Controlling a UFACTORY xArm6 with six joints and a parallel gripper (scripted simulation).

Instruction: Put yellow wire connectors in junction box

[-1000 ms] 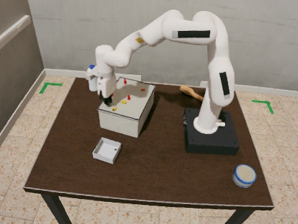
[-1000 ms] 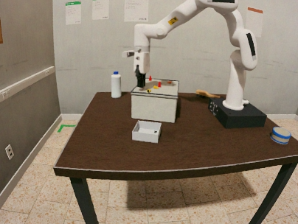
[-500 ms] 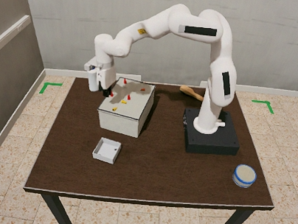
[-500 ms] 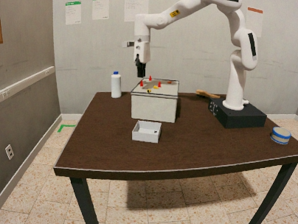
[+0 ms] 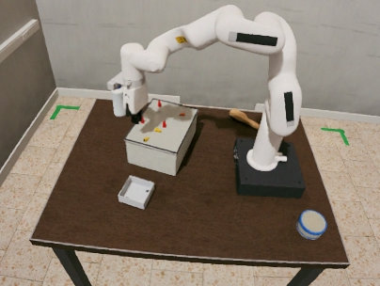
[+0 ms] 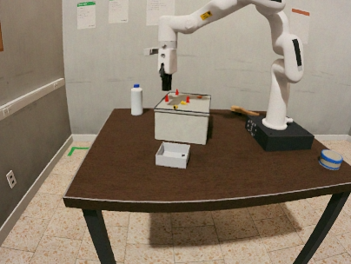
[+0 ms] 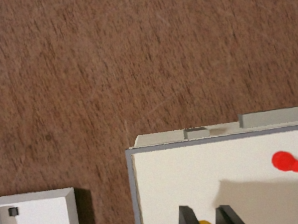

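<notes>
Right now the red wire connector is 10 cm behind my hand, 8 cm below it and 7 cm to the right of it. The rest, counted from my hand: tool case (13 cm below, 9 cm to the right, 9 cm behind); then orange wire connector (17 cm behind, 15 cm to the right, 8 cm below); then wooden brush (48 cm behind, 30 cm to the right, 21 cm below).
</notes>
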